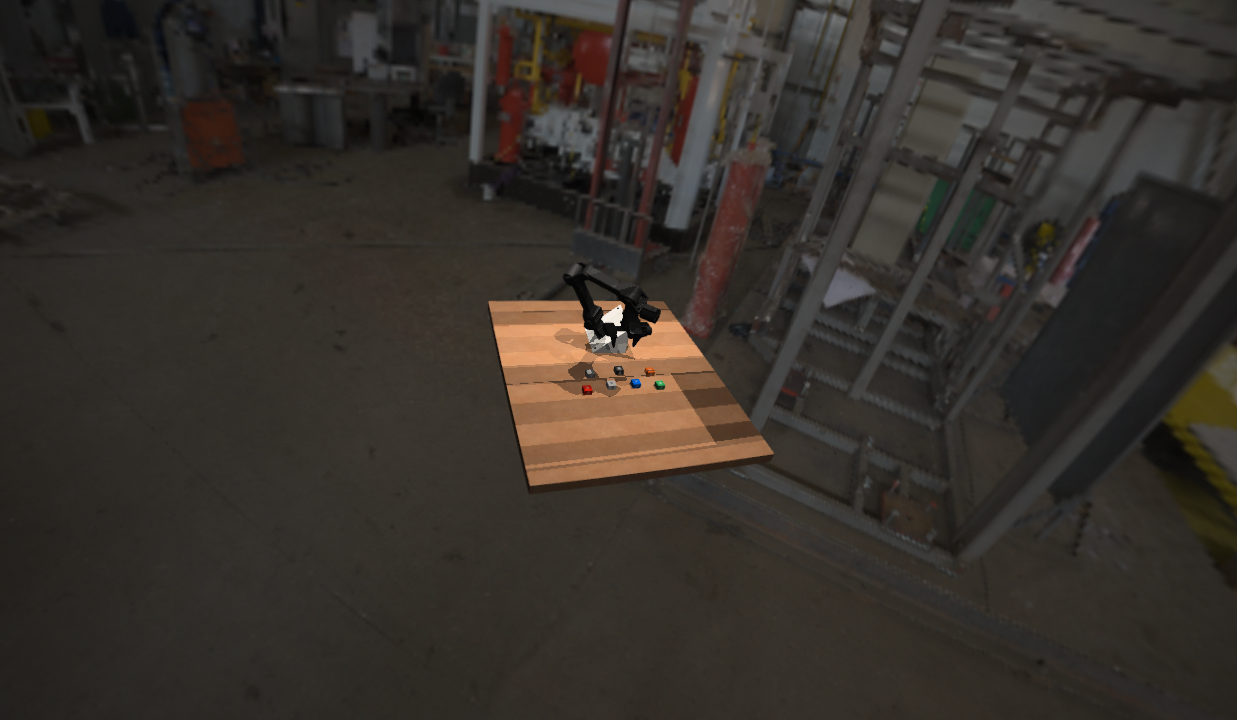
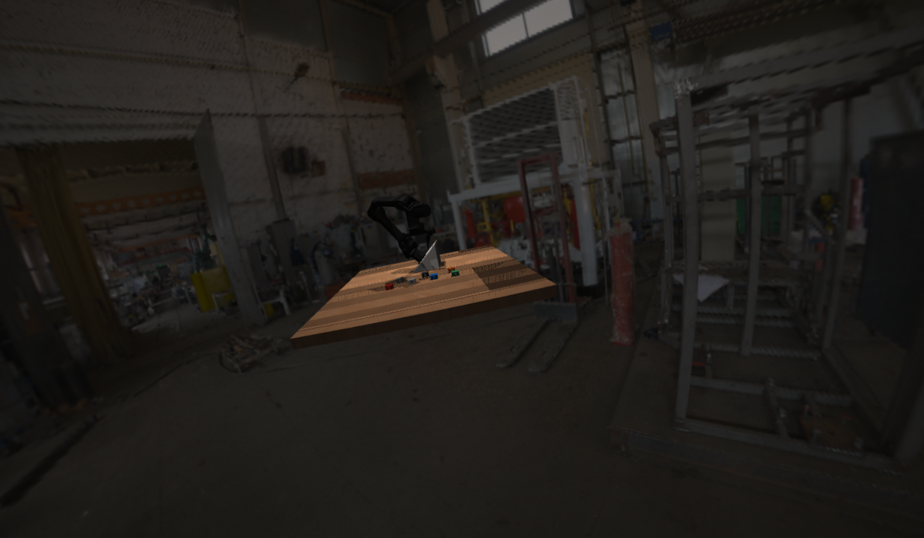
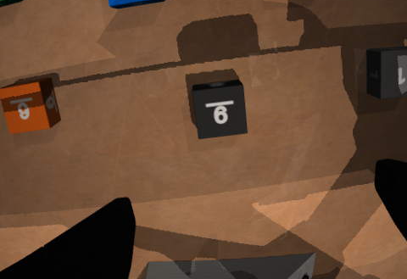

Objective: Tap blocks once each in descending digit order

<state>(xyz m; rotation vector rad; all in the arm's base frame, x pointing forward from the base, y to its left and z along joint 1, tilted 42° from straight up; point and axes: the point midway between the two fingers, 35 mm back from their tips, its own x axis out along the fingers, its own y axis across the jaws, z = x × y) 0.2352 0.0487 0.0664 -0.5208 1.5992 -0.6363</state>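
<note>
Now: gripper tip 11 cm above the black block. Round my gripper tip: blue block 9 cm ahead, 4 cm to the left, 11 cm below; then grey block 12 cm to the right, 11 cm below; then white block 9 cm ahead, 6 cm to the right, 11 cm below.
</note>
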